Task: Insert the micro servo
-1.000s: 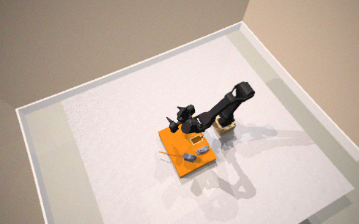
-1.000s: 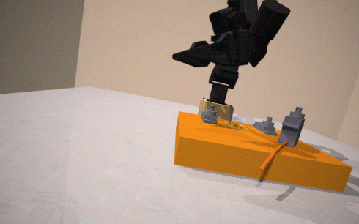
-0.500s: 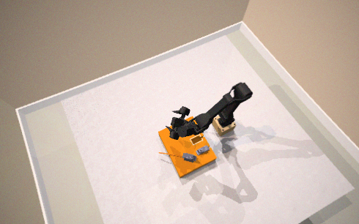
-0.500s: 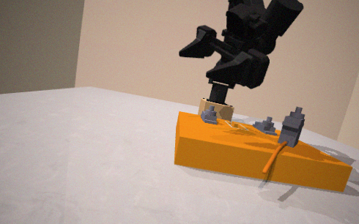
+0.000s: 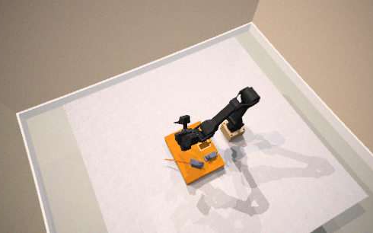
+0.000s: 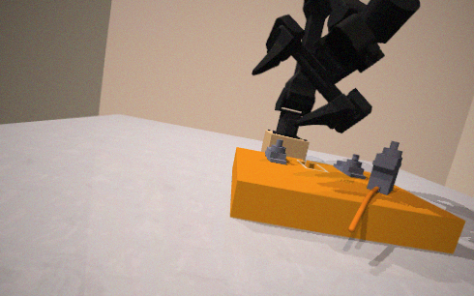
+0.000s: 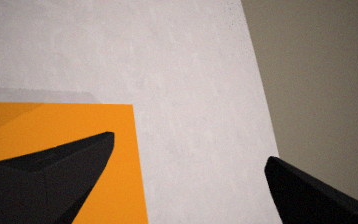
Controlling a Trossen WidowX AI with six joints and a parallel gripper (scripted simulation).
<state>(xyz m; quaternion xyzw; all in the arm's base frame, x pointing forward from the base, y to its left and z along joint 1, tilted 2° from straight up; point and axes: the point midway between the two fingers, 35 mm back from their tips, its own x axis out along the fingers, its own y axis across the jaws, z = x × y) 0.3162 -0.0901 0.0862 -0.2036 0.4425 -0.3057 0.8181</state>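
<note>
Right now my gripper tip is 20 mm past the orange deck, 120 mm to the right of it and 130 mm above it.
</note>
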